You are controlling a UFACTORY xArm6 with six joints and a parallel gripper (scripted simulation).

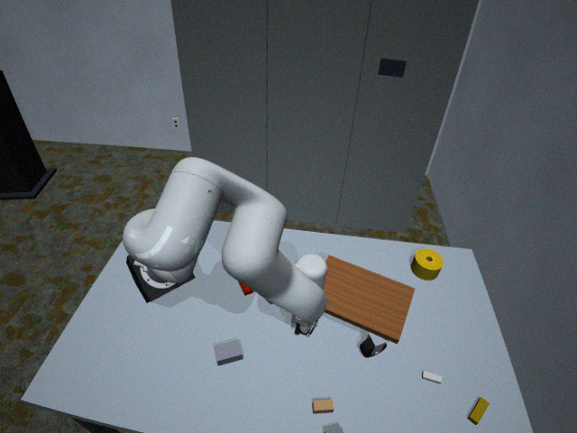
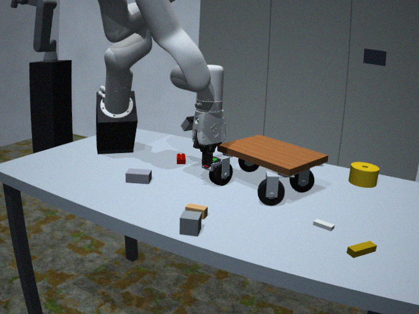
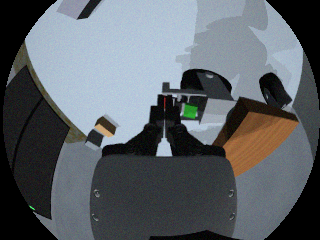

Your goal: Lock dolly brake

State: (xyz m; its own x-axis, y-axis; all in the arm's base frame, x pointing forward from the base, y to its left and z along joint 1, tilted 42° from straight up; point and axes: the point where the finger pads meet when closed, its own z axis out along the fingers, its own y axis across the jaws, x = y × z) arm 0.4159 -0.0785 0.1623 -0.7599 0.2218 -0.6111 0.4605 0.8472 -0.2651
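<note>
Now: hand 20 mm above the brake pedal, 10 mm to the right of it and 10 mm short of it. From my hand the other things lie so: grey block (220 mm behind, 80 mm below, 30 mm to the right); tan block (200 mm to the right, 90 mm below, 40 mm ahead); red brick (230 mm to the left, 170 mm behind, 80 mm below).
</note>
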